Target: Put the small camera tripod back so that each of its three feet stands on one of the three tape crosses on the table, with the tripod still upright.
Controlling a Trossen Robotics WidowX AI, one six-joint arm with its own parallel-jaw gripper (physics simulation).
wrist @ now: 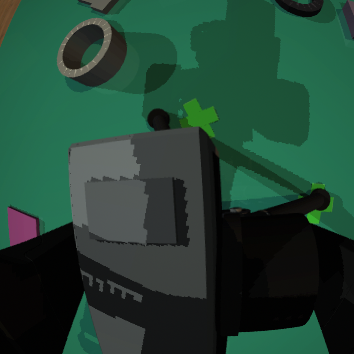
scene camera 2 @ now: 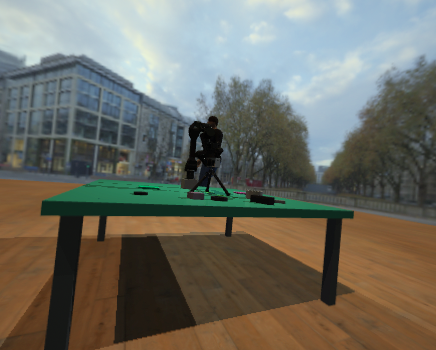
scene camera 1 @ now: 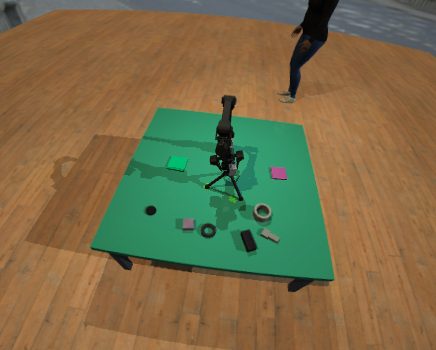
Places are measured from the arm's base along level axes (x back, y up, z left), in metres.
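Pixels of known places: gripper, fingertip midpoint: (wrist: 199, 226) (scene camera 2: 212, 165) (scene camera 1: 229, 169); arm's base at its link origin: (scene camera 2: 190, 179).
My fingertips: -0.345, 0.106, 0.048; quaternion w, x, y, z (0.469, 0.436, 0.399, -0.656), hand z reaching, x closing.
Note:
For each thing: its middle in the pictures, then the offset to it from my fingertips, as dx, dy, dz. "*": a spot on its surface instead.
- small black tripod at a spot on its surface: (scene camera 2: 210, 180) * +0.065, -0.097, +0.019
- grey camera block at a spot on its surface: (wrist: 140, 218) (scene camera 1: 231, 166) * -0.013, +0.049, +0.010
- foot at a spot on its surface: (wrist: 159, 119) * -0.062, -0.148, +0.086
- green tape cross at the middle of its body: (wrist: 198, 119) (scene camera 1: 232, 199) -0.076, -0.180, +0.048
- second cross at the middle of its body: (wrist: 315, 203) -0.010, -0.180, -0.122
- grey tape roll at the middle of its body: (wrist: 90, 51) (scene camera 1: 261, 212) (scene camera 2: 254, 194) -0.153, -0.157, +0.227
- black ring at the middle of its body: (scene camera 1: 208, 230) -0.310, -0.173, -0.063
- black block at the middle of its body: (scene camera 2: 262, 199) (scene camera 1: 248, 240) -0.337, -0.163, +0.160
- grey piece at the middle of its body: (scene camera 1: 270, 235) -0.284, -0.173, +0.283
- mauve cube at the middle of its body: (scene camera 2: 195, 195) (scene camera 1: 188, 224) -0.298, -0.167, -0.177
- black disc at the middle of its body: (scene camera 1: 150, 210) -0.249, -0.175, -0.413
- green pad at the middle of its body: (scene camera 1: 177, 163) +0.141, -0.176, -0.359
- magenta pad at the middle of its body: (wrist: 22, 236) (scene camera 1: 278, 173) +0.195, -0.176, +0.342
The small black tripod (scene camera 1: 226, 180) (scene camera 2: 210, 180) stands upright near the middle of the green table (scene camera 1: 286, 146) (scene camera 2: 182, 209), with a grey camera block (scene camera 1: 232, 170) (wrist: 140, 218) on its head. My gripper (scene camera 1: 227, 160) (scene camera 2: 210, 157) (wrist: 199, 226) is open, with its fingers on either side of the tripod's head and not closed on it. In the wrist view one foot (wrist: 159, 119) stands just beside a green tape cross (wrist: 201, 116) (scene camera 1: 232, 199). Another foot (wrist: 321, 199) stands on a second cross (wrist: 316, 215) (scene camera 1: 205, 186). The third foot and cross are hidden.
A grey tape roll (scene camera 1: 265, 219) (wrist: 109, 60), a black ring (scene camera 1: 203, 230), a black block (scene camera 1: 248, 240), a grey piece (scene camera 1: 270, 235), a mauve cube (scene camera 1: 188, 223) and a black disc (scene camera 1: 150, 210) lie toward the front. A green pad (scene camera 1: 177, 162) and a magenta pad (scene camera 1: 278, 173) (wrist: 21, 226) flank the tripod. A person (scene camera 1: 307, 42) stands beyond the table.

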